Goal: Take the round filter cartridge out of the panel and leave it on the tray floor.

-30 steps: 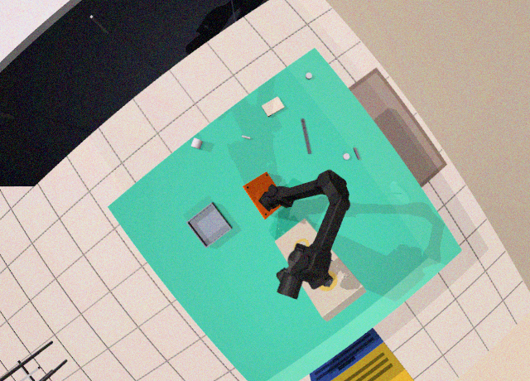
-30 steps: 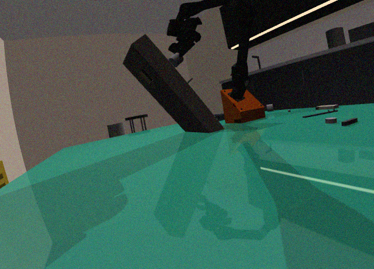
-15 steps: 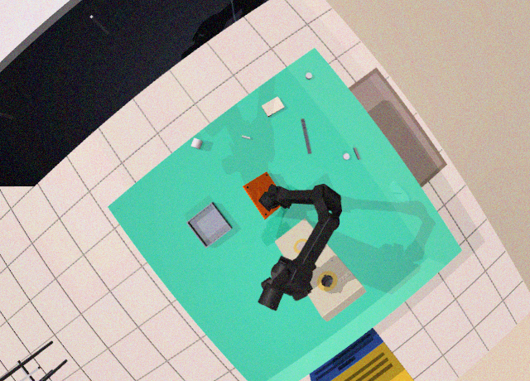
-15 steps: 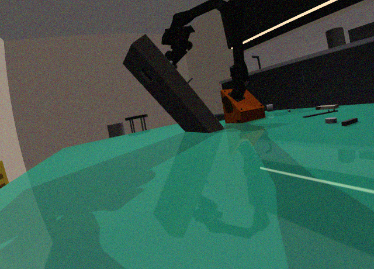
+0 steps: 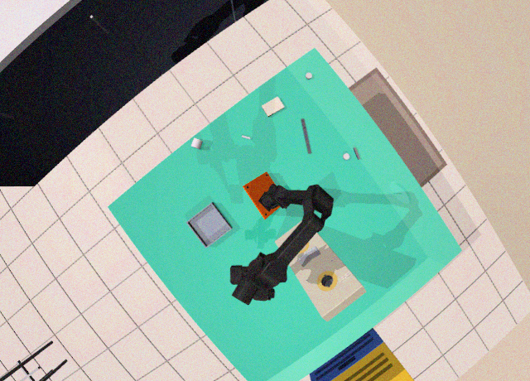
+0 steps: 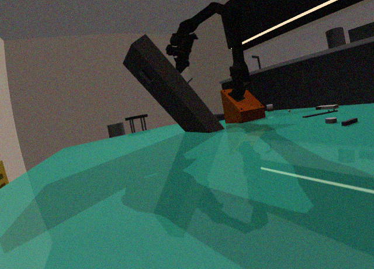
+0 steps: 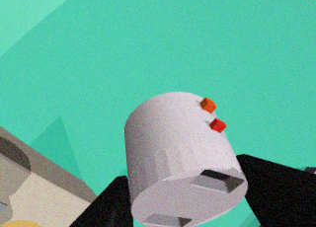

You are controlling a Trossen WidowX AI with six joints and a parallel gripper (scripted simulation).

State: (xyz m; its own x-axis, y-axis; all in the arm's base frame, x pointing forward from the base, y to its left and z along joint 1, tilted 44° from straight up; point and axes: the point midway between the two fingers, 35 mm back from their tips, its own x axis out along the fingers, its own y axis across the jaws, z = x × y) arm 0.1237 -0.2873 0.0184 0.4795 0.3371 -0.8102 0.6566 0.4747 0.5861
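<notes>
Right now the grey square tray is 27 cm behind my gripper tip, 6 cm to the right of it and 26 cm below it. The rest, counted from my gripper tip: round grey filter cartridge right at my gripper tip; beige block 46 cm behind, 53 cm to the left, 27 cm below; grey service panel 16 cm ahead, 17 cm to the left, 9 cm below.
</notes>
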